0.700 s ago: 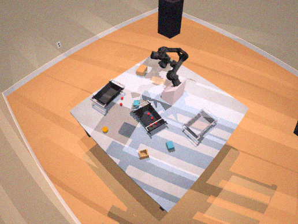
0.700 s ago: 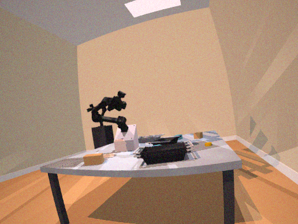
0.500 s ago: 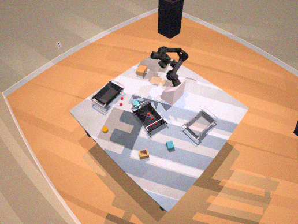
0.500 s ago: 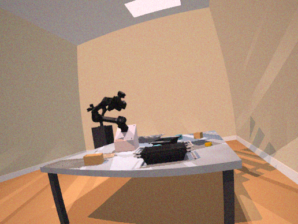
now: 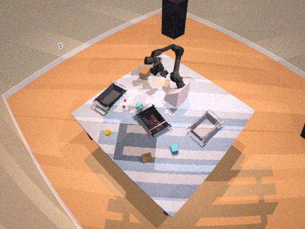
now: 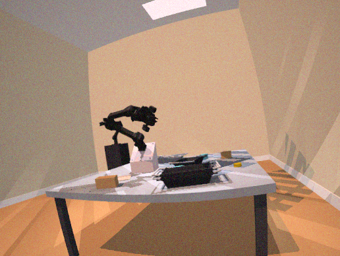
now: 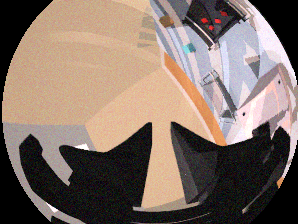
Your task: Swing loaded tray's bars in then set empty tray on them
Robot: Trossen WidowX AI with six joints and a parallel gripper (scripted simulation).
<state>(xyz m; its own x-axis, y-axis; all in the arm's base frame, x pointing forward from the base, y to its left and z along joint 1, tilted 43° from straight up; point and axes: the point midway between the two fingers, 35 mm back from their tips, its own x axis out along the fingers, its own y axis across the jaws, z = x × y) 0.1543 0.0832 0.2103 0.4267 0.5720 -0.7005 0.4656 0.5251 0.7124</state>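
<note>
The grey tray is 42 cm to the left of my gripper tip, 34 cm below it and 8 cm behind it. From my gripper tip the other things lie so: yellow disc: 54 cm ahead, 37 cm below, 15 cm to the right; orange block: 45 cm to the right, 35 cm below, 20 cm behind; brown box: 46 cm ahead, 36 cm below, 26 cm to the left.
</note>
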